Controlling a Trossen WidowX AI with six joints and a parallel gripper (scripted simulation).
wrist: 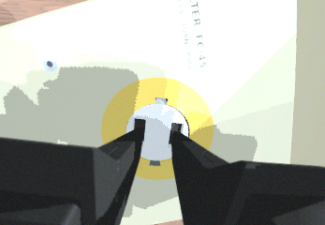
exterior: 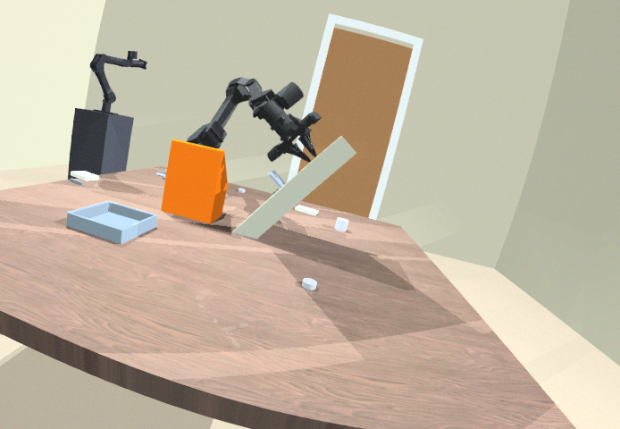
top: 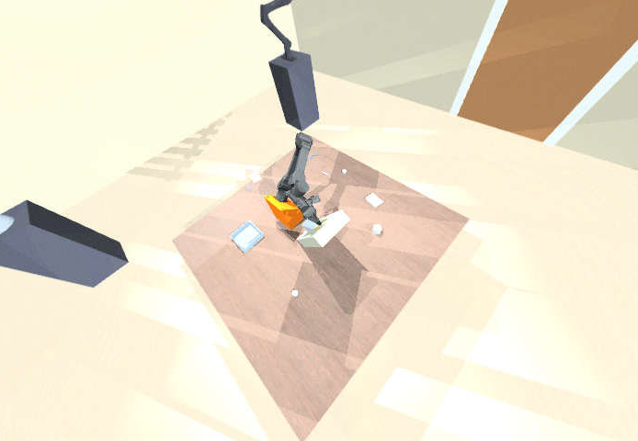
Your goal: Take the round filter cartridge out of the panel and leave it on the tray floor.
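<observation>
My gripper tip is 10 mm short of the round white filter cartridge and 10 mm above it. Round my gripper tip: cream service panel: 30 mm behind, 80 mm below; then light blue tray: 410 mm behind, 280 mm to the right, 230 mm below.
</observation>
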